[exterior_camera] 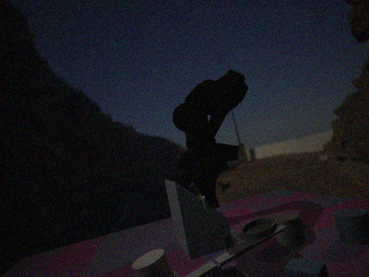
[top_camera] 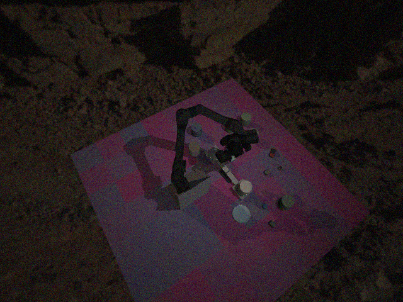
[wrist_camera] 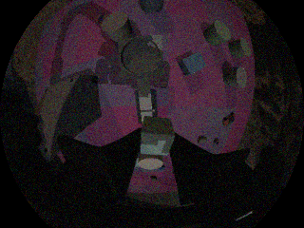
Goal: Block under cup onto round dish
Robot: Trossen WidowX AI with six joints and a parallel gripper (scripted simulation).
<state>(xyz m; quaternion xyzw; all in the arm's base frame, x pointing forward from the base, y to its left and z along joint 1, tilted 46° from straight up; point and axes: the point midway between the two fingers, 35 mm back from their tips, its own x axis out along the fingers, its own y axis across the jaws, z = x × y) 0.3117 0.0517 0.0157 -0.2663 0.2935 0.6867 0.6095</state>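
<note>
My gripper tip is now 7 cm past the round dish, 26 cm to the left of it and 16 cm above it. Round my gripper tip: small balance (1 cm behind, 1 cm to the right, 13 cm below); grey-blue cup (5 cm behind, 33 cm to the left, 13 cm below).
</note>
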